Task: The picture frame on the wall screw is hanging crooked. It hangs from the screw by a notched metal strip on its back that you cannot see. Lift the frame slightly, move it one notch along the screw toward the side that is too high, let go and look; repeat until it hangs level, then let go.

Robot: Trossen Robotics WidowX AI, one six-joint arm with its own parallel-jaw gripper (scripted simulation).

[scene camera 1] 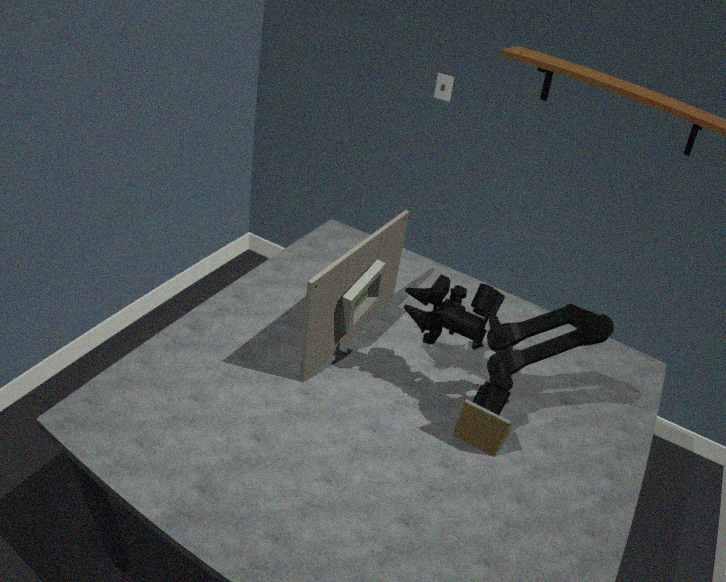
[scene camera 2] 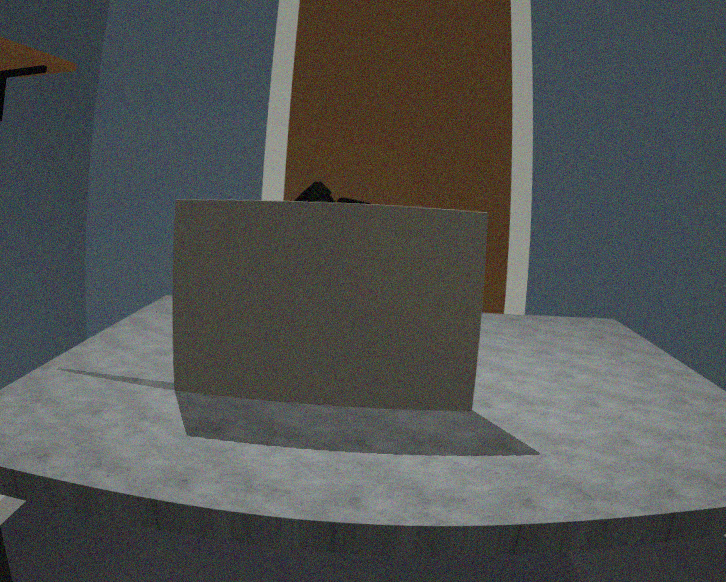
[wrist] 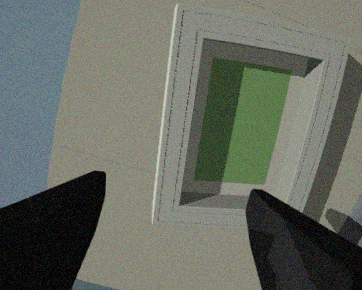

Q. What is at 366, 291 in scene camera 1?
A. A picture frame.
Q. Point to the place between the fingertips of the gripper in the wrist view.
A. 177, 192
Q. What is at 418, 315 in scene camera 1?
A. The gripper.
